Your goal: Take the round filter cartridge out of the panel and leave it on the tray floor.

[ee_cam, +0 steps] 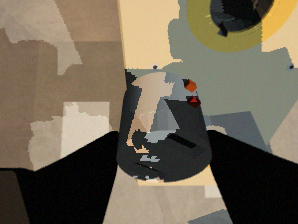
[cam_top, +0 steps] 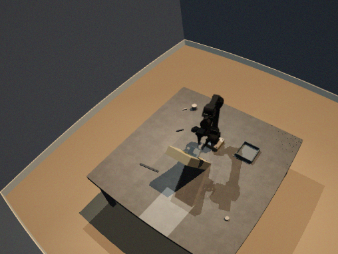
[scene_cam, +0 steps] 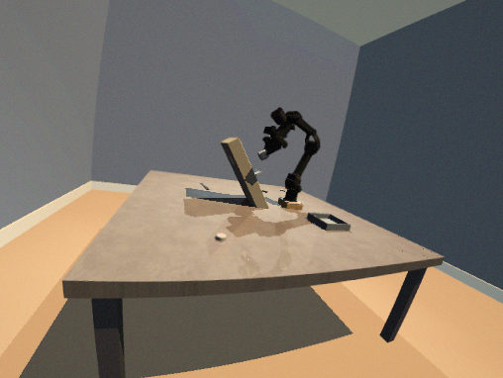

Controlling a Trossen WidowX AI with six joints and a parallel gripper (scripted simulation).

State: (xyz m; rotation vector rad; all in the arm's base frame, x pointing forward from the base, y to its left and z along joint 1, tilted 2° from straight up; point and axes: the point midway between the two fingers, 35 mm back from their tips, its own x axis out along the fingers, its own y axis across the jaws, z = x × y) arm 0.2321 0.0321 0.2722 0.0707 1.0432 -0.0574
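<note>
My gripper tip is 29 cm past the grey tray, 26 cm above it and 25 cm to the right of it. The rest, counted from my gripper tip: filter cartridge right at my gripper tip; then cream service panel 11 cm below, 7 cm to the right, 6 cm ahead.
</note>
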